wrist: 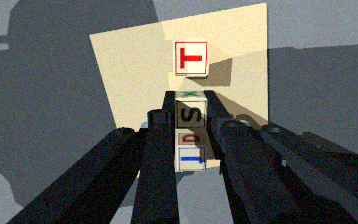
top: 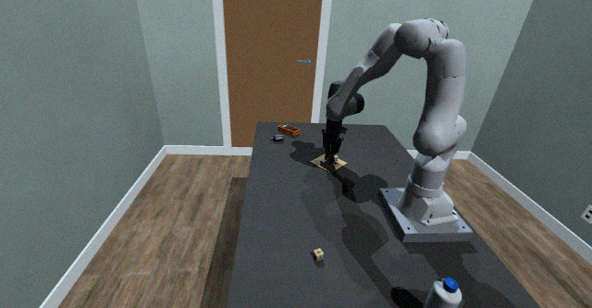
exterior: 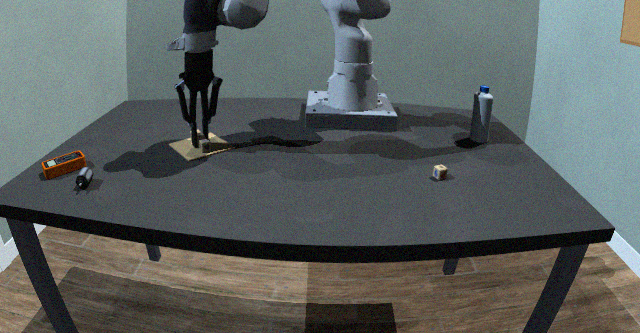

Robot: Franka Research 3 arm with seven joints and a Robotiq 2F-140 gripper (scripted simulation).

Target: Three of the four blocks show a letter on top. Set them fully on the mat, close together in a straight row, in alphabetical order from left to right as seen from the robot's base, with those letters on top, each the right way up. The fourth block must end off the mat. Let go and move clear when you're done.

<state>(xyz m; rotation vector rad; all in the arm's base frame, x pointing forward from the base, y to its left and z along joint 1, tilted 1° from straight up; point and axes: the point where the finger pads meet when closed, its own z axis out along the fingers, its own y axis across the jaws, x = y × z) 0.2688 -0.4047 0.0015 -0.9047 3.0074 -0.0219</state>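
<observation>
The tan mat is 4 cm below my hand. Also, from my hand: block (4 cm behind, 2 cm to the right, 2 cm below); orange device (19 cm ahead, 37 cm to the right, 2 cm below).
</observation>
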